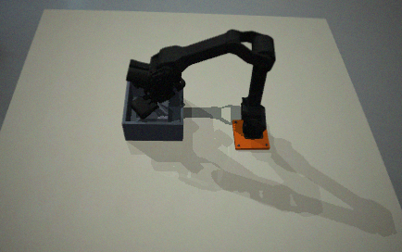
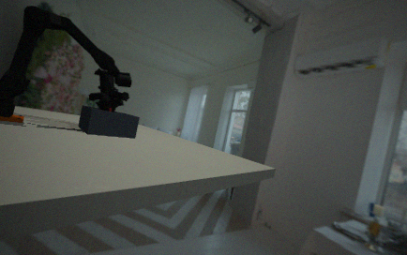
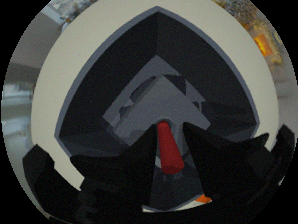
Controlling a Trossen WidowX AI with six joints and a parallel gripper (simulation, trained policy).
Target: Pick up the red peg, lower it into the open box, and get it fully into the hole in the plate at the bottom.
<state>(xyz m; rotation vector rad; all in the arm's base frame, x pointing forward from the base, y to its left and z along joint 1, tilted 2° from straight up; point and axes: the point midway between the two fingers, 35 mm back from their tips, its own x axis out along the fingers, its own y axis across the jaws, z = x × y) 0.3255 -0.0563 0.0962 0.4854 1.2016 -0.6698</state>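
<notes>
The red peg is 10 mm to the left of my gripper tip. Also, from my gripper tip: grey plate: 10 mm to the left, 20 mm below; then dark box: 10 mm to the left, 40 mm below.
</notes>
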